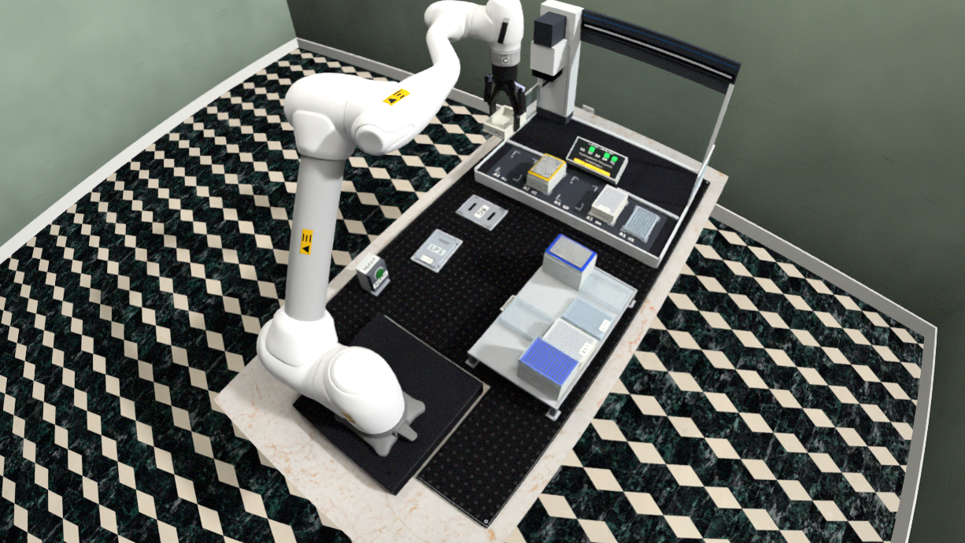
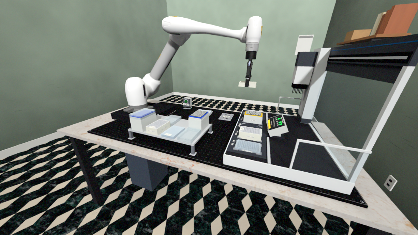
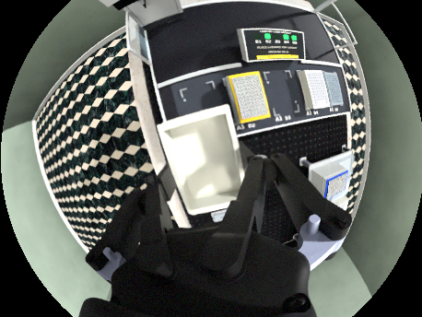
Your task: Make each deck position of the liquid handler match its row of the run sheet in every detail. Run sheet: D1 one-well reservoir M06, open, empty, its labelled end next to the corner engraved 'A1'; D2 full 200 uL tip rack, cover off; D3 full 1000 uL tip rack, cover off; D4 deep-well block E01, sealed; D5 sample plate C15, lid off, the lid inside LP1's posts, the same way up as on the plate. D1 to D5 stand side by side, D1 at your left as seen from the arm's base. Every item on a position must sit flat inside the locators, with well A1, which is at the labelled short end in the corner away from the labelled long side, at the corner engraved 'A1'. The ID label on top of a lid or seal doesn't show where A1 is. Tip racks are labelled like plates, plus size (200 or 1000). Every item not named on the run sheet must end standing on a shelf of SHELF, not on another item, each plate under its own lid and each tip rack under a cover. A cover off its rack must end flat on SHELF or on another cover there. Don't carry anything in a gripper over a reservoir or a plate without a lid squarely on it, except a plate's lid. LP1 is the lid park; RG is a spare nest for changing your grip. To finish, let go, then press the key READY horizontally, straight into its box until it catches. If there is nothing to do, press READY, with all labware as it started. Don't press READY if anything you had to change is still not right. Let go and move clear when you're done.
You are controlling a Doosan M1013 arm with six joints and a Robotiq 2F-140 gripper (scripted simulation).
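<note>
Right now my hand is 220 mm above the yellow-rimmed tip rack, 130 mm to the left of it and 70 mm short of it. From my hand the other things lie so: white one-well reservoir: 20 mm below; grey RG nest: 310 mm below, 150 mm behind, 10 mm to the right; pipetting head: 360 mm ahead, 70 mm above, 50 mm to the left.
</note>
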